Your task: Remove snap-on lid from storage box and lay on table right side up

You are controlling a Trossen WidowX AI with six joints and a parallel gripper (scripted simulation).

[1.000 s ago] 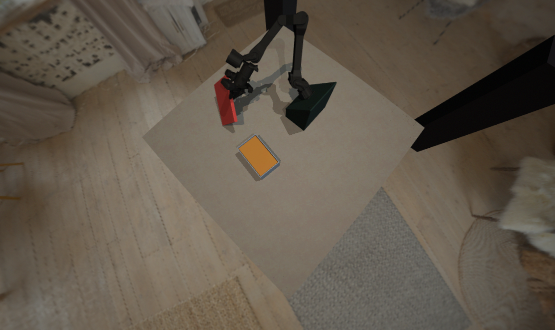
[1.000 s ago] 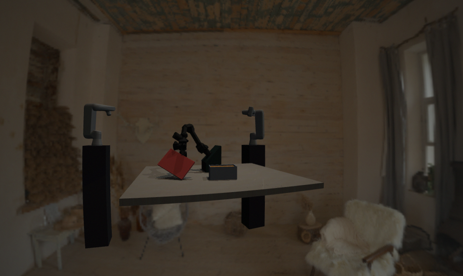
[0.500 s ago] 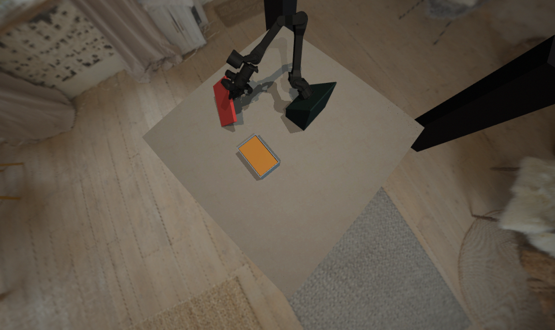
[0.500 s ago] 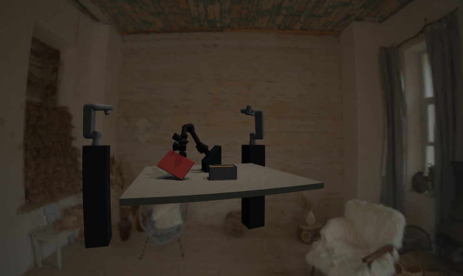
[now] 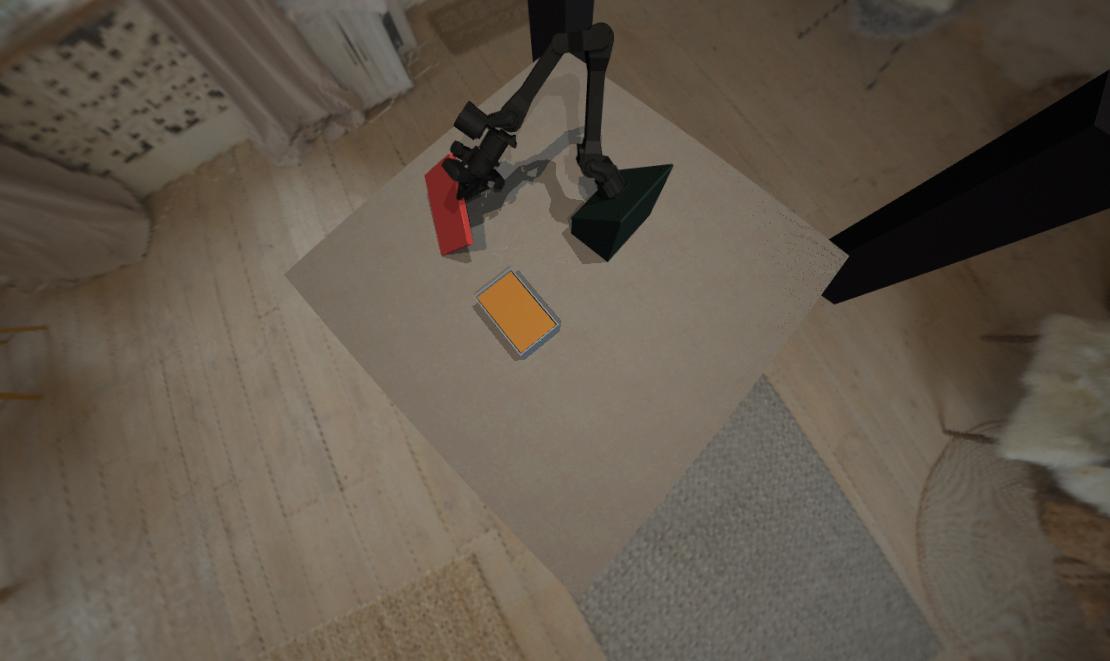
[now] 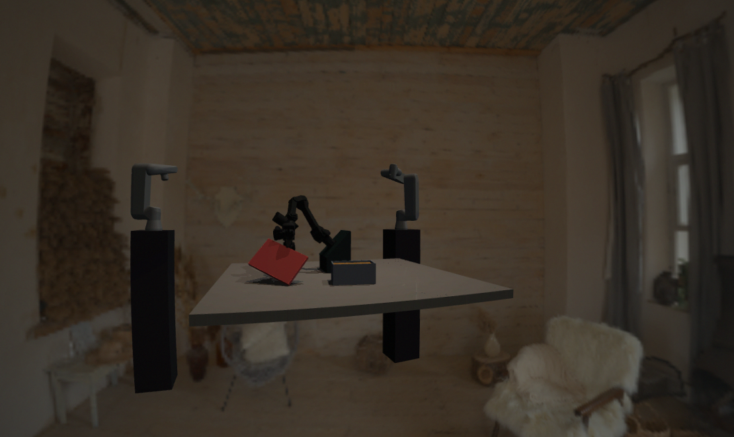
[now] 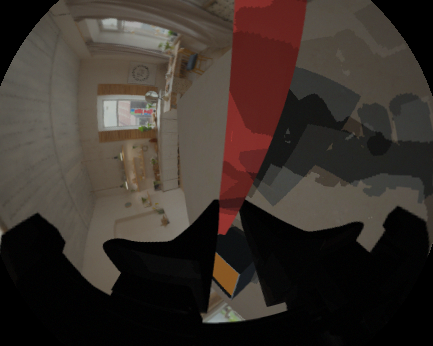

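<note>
Now: gripper tip 3 cm short of the red lid, 5 cm to the left of it and 6 cm above it. Also, from my gripper tip: storage box 14 cm ahead, 30 cm to the left, 11 cm below.
</note>
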